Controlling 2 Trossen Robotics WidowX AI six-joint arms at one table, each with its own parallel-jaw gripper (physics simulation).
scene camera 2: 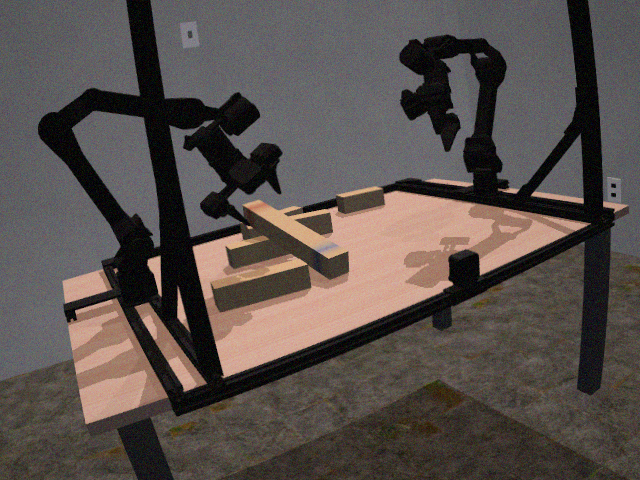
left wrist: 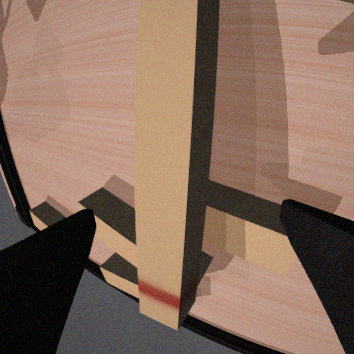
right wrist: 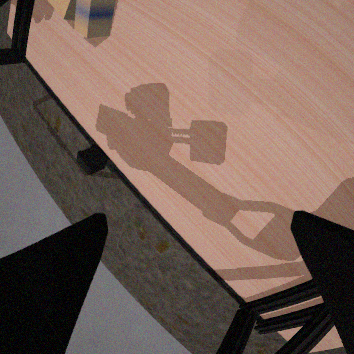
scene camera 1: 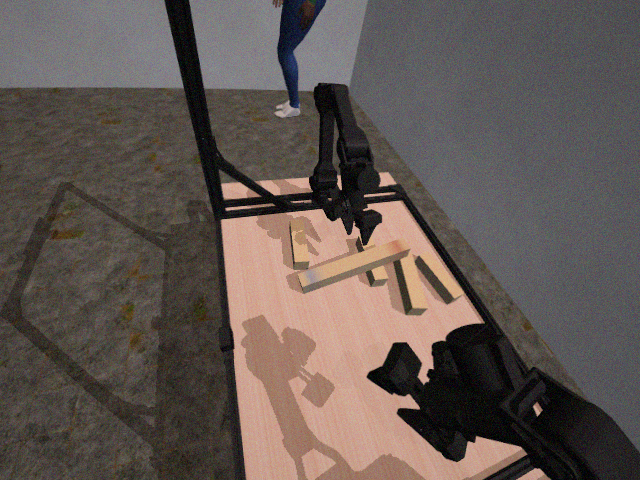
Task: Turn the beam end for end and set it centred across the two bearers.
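Where they show: left gripper, fingertip midpoint: (scene camera 2: 264, 209) (left wrist: 188, 214) (scene camera 1: 356, 239); right gripper, fingertip midpoint: (scene camera 2: 443, 143) (right wrist: 201, 222) (scene camera 1: 383, 393); left arm's base, link origin: (scene camera 2: 140, 299) (scene camera 1: 319, 198); right arm's base, link origin: (scene camera 2: 486, 193).
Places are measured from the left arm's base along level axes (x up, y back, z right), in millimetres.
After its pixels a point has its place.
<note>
The beam (scene camera 1: 351, 266) {z 14, x 55, y -348 mm} (scene camera 2: 292, 231) {z 26, x 52, y -326 mm} (left wrist: 165, 125) {z 12, x 55, y -332 mm} lies raised across at least one short block (scene camera 1: 378, 273) {z -74, x 25, y -371 mm} (scene camera 2: 253, 253) {z -66, x 3, y -269 mm} (left wrist: 265, 250) {z -91, x 25, y -250 mm}. Its red-banded end is at the right in scene camera 1 and upper left in scene camera 2; its blue-banded end (right wrist: 95, 17) {z 127, x 19, y -366 mm} is opposite. A second block (scene camera 1: 410, 289) {z -144, x 31, y -445 mm} (scene camera 2: 315, 223) {z -131, x 11, y -460 mm} is by the red half; contact is unclear. Which blocks are the bearers is unclear. My left gripper (scene camera 1: 357, 237) {z -13, x 101, y -291 mm} (scene camera 2: 263, 207) {z -13, x 101, y -291 mm} (left wrist: 188, 214) {z -13, x 101, y -291 mm} is open and empty above the beam's red half, fingers on either side. My right gripper (scene camera 1: 383, 393) {z 111, x 175, y -673 mm} (right wrist: 201, 222) {z 111, x 175, y -673 mm} is open, empty and away from the beam.
Another block (scene camera 1: 298, 245) {z 137, x 25, y -225 mm} (scene camera 2: 261, 286) {z 150, x 8, y -195 mm} lies near the blue end's side of the table. A further block (scene camera 1: 439, 279) {z -262, x 24, y -432 mm} (left wrist: 117, 277) {z -270, x 25, y -455 mm} lies by the far rail beyond the red end. One more block (scene camera 2: 361, 201) {z -244, x 5, y -669 mm} stands apart at the back in scene camera 2. Black rails edge the table.
</note>
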